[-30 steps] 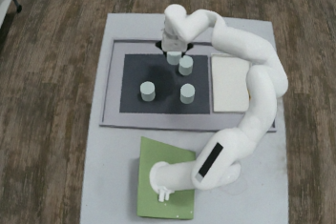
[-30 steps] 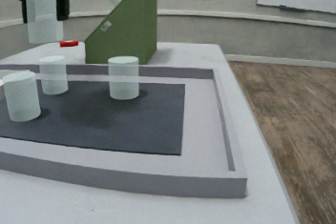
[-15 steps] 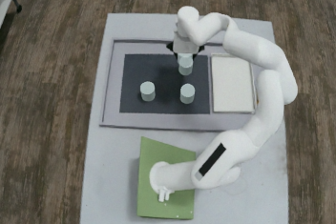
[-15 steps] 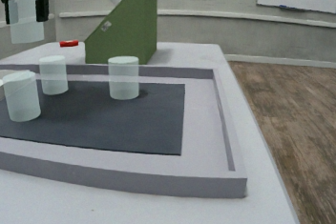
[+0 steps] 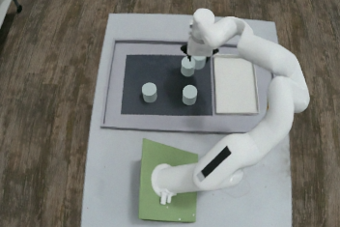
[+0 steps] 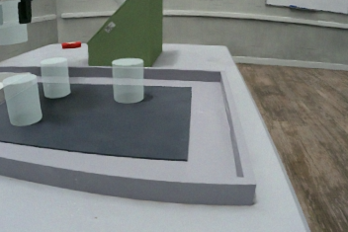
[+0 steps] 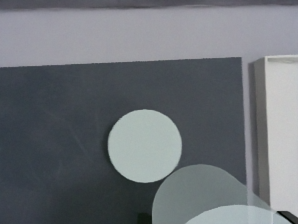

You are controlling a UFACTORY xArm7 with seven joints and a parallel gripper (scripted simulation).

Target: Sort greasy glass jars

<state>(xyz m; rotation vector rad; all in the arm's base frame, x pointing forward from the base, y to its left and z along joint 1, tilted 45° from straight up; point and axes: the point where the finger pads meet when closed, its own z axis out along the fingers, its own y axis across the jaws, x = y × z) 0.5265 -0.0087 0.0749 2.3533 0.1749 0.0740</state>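
Now: hand 19 cm to the left of the cream tray, 18 cm above it and 1 cm past it. Also, from my hand: dark drying mat 19 cm below, 12 cm to the left, 5 cm behind; small red object 73 cm behind, 35 cm to the right, 17 cm below.
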